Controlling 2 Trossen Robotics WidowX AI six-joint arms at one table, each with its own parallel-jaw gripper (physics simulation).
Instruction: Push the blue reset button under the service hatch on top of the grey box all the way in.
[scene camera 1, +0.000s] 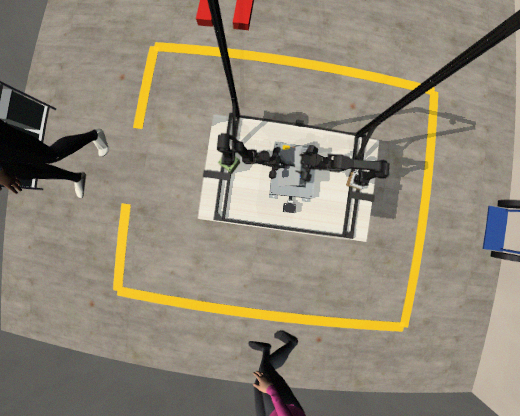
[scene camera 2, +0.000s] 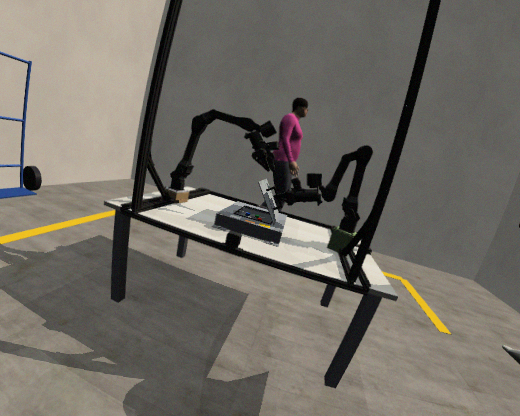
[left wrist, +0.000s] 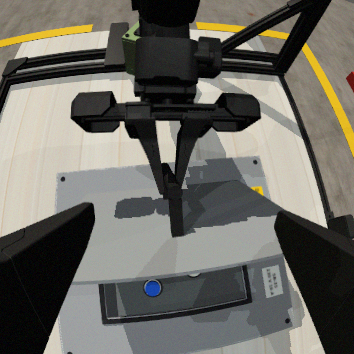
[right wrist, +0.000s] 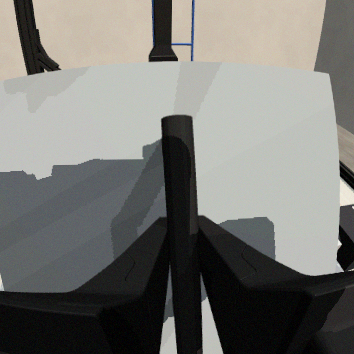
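Note:
The grey box stands mid-table. Its service hatch is tilted steeply up. My right gripper is shut on the hatch's black bar handle. The blue reset button shows in the recess below the hatch edge; how deep it sits I cannot tell. My left gripper is open and empty, above the box and hatch, apart from the button.
Red and green parts lie in the recess near the hinge side, and a pale round part peeks out under the hatch edge. A black frame edges the table. A small black device is beside the box.

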